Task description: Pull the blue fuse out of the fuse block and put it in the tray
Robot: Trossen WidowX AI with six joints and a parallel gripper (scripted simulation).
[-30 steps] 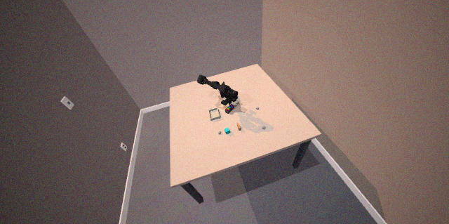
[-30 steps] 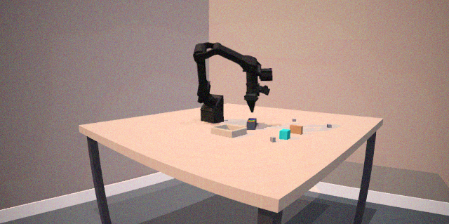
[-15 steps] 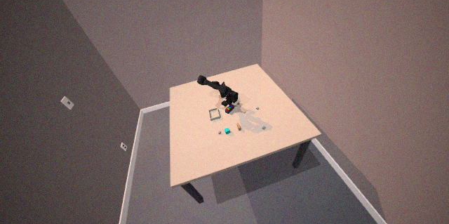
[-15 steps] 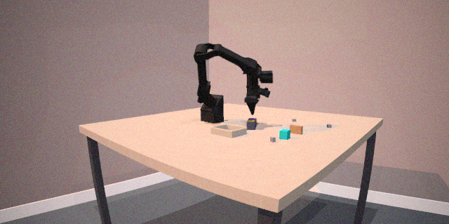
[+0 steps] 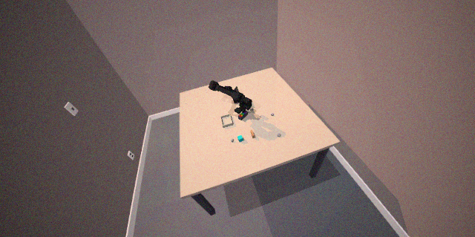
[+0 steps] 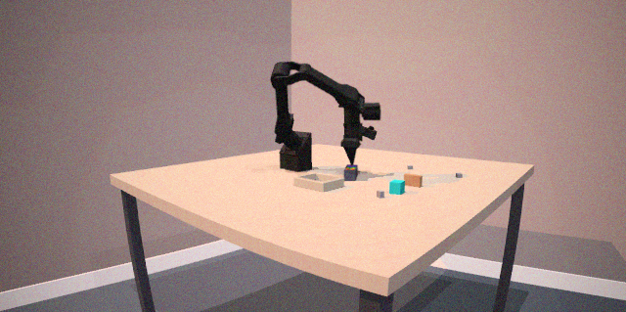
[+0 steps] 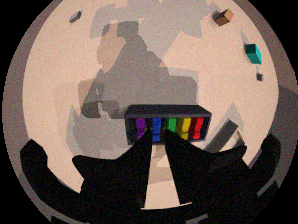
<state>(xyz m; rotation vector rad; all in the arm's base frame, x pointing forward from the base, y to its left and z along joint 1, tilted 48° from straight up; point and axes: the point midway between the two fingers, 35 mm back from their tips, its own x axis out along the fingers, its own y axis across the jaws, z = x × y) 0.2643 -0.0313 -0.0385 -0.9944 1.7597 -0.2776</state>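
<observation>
The blue fuse lies 20 mm below my gripper tip. From my gripper tip the other things lie so: teal cube 260 mm ahead, 130 mm to the right, 30 mm below; then shallow tray 190 mm to the right, 50 mm below.
</observation>
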